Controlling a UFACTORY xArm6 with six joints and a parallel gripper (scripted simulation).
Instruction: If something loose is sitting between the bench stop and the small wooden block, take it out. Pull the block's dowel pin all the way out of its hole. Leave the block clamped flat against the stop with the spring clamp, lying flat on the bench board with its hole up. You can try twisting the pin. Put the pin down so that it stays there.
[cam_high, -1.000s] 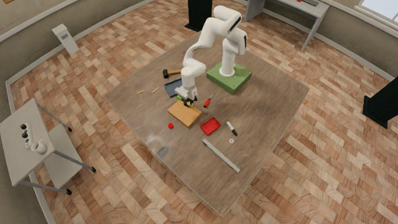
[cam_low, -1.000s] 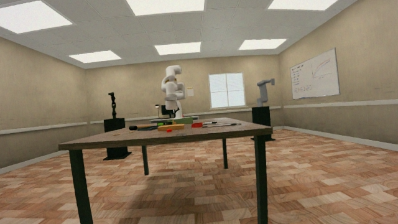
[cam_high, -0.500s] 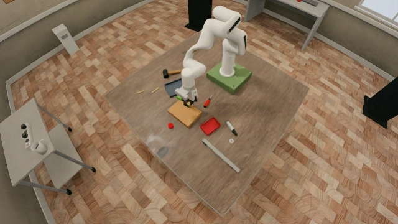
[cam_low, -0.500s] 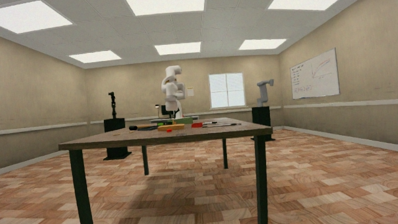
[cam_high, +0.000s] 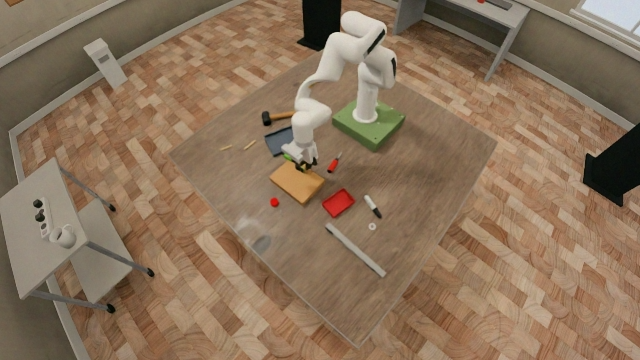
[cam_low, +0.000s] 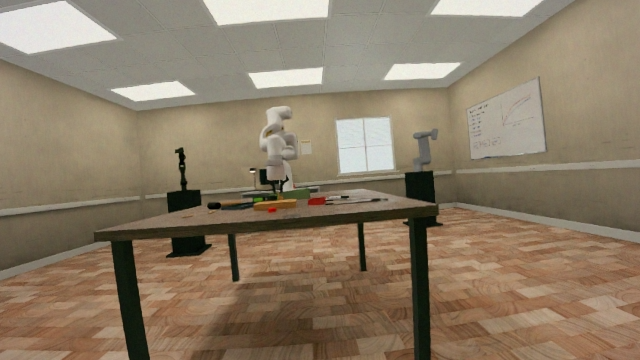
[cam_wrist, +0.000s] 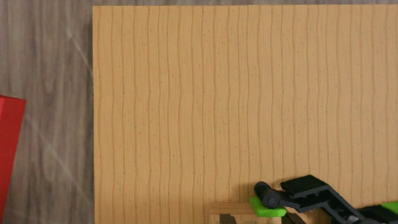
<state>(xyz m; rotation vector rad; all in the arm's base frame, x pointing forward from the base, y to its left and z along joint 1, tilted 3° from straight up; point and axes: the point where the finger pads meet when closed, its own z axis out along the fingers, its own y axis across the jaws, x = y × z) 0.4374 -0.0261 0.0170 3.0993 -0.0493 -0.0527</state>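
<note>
My hand is 3 cm above the dowel pin. The rest, counted from my hand: tan bench board (5 cm ahead, 1 cm to the right, 6 cm below); then red cap (20 cm ahead, 2 cm to the right, 8 cm below); then small wooden block (5 cm below).
</note>
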